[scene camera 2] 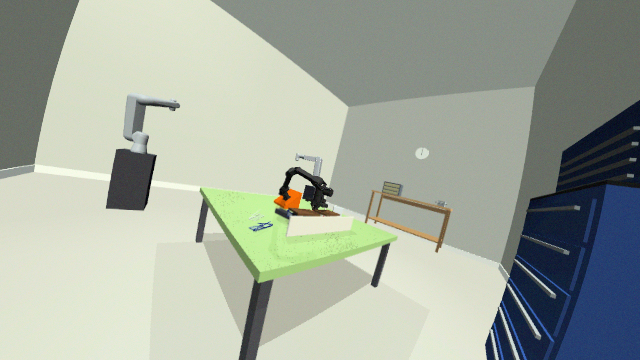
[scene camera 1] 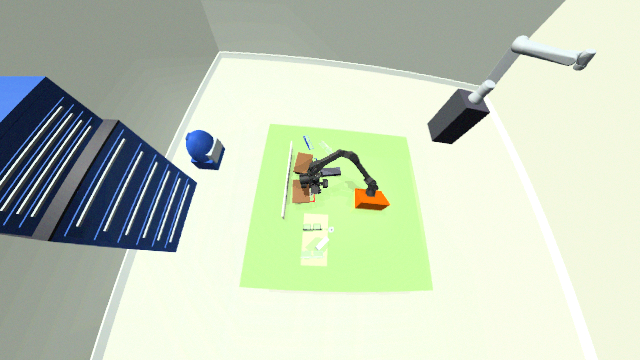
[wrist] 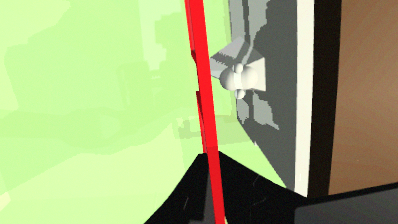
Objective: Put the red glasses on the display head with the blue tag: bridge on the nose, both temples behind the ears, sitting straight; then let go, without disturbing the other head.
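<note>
You'd see my gripper (wrist: 209,161) here, and there's a display head (wrist: 313,104) too.
</note>
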